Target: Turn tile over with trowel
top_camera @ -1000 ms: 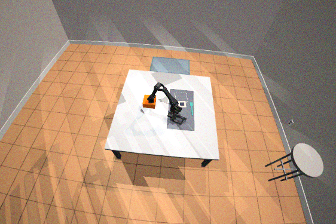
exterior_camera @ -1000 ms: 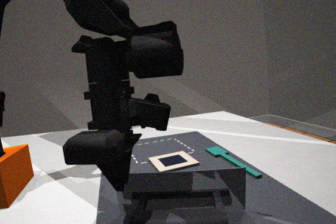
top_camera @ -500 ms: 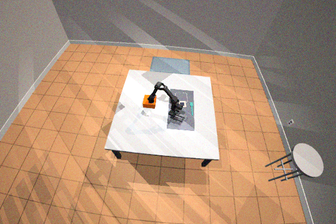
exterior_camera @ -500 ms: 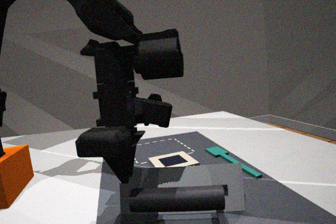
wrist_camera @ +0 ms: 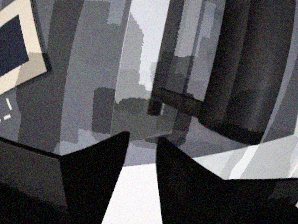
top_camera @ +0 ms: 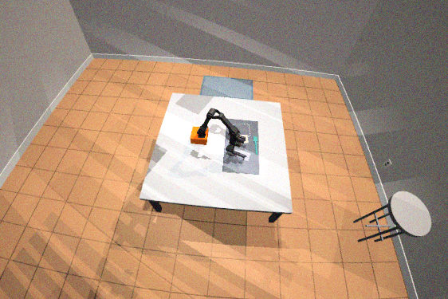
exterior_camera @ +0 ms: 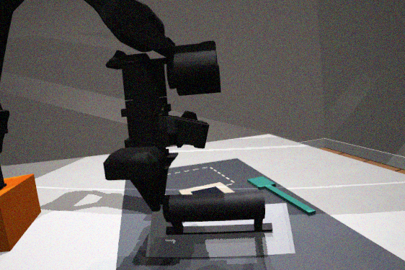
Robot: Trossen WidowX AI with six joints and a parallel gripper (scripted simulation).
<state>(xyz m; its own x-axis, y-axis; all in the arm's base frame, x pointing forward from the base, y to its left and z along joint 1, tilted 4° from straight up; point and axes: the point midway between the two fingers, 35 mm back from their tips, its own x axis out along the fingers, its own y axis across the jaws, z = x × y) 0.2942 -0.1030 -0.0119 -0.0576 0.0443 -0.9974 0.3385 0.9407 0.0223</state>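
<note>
Right now the dark mat is 110 mm ahead of my gripper tip, 90 mm to the left of it and 80 mm below it. Also, from my gripper tip: teal strip 240 mm ahead, 110 mm to the left, 60 mm below; then cream tile 120 mm ahead, 150 mm to the left, 60 mm below.
</note>
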